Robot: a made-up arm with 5 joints. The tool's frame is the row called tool.
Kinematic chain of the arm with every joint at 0, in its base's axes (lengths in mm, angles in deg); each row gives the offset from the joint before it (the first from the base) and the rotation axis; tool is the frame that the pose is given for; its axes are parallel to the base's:
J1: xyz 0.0 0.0 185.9 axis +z
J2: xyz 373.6 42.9 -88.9 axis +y
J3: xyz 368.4 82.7 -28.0 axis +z
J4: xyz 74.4 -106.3 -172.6 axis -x
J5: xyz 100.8 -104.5 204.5 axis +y
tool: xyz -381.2 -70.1 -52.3
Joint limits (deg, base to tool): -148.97..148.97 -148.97..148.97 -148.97..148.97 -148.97..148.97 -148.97..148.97
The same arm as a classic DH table. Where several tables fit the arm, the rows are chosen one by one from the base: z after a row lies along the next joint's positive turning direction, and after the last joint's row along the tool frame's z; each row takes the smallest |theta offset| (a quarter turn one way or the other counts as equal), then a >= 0, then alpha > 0; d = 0 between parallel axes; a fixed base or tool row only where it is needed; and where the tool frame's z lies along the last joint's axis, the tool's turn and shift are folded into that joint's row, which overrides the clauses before.
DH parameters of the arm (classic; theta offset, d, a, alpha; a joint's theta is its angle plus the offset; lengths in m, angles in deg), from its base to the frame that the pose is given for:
J1: 0.00 0.0970 0.3736 -90.00
J2: 0.00 0.1256 0.3684 90.00
J3: -90.00 -0.2006 0.1063 90.00
J4: 90.00 -0.1752 0.2045 -90.00
J5: -90.00 -0.1746 0.3812 -90.00
tool (fixed): 180.00 -0.0523 0.0000 0.00
Joint limits (deg, base to tool): -148.97..148.97 -148.97..148.97 -148.97..148.97 -148.97..148.97 -148.97..148.97

